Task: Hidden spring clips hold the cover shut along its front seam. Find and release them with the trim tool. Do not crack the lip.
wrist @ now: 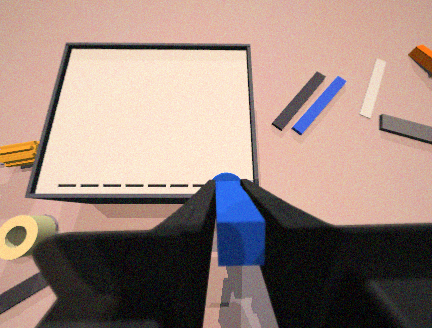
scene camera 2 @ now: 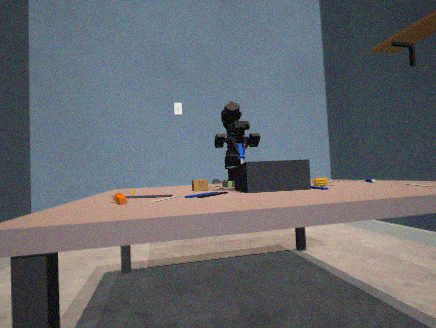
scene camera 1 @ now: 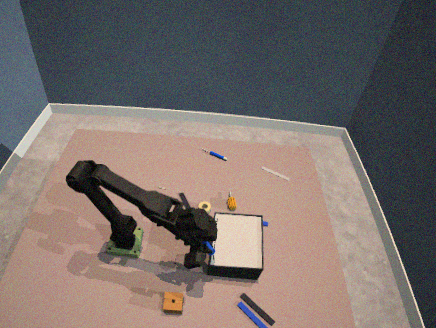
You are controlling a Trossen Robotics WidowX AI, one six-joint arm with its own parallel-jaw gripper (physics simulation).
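Frame: origin at the arm's base, x ahead, y right, z down, level; centimetres.
Seen in the pictures: gripper, fingertip midpoint: point(wrist: 227, 185) point(scene camera 2: 241, 154) point(scene camera 1: 212, 249); arm's base, origin of the base link: point(scene camera 1: 125, 241).
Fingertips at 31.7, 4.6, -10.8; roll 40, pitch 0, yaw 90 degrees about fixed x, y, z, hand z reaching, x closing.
Note:
Offsets run from my fingertips to a thing's top centre, as dx, dy, dz. "pt": to the spot under its first point.
The cream cover {pt +9.7, -7.2, +4.8} point(scene camera 1: 239, 240) point(wrist: 150, 115) lies inside the rim of the black box {+9.0, -7.4, +3.7} point(scene camera 1: 235, 272) point(scene camera 2: 275, 175) point(wrist: 159, 46). A row of dark slots {pt +1.2, -8.7, +5.6} point(wrist: 135, 185) runs along its near edge in the wrist view. My gripper point(wrist: 227, 185) is shut on the blue handle of the trim tool {-0.7, +0.0, -4.8} point(scene camera 1: 210, 247) point(scene camera 2: 241, 151) point(wrist: 241, 240), over the near right corner of the box in the wrist view. A pale blade shows below the handle in scene camera 2, close to the box's top edge. The handle and fingers hide the tip in the wrist view; contact cannot be told.
A tape roll {-3.7, -25.3, +11.3} point(scene camera 1: 204, 202) point(wrist: 31, 232) and an orange-yellow tool {+7.3, -30.7, +10.6} point(scene camera 1: 231, 203) point(scene camera 2: 320, 182) point(wrist: 19, 152) lie beside the box. An orange block {-10.9, +15.7, +9.3} point(scene camera 1: 173, 306) point(scene camera 2: 200, 185), a dark strip {+17.8, +15.0, +13.3} point(scene camera 1: 257, 309) point(wrist: 299, 101) and a blue strip {+16.7, +18.4, +13.2} point(scene camera 1: 251, 315) point(wrist: 320, 105) lie on the other side.

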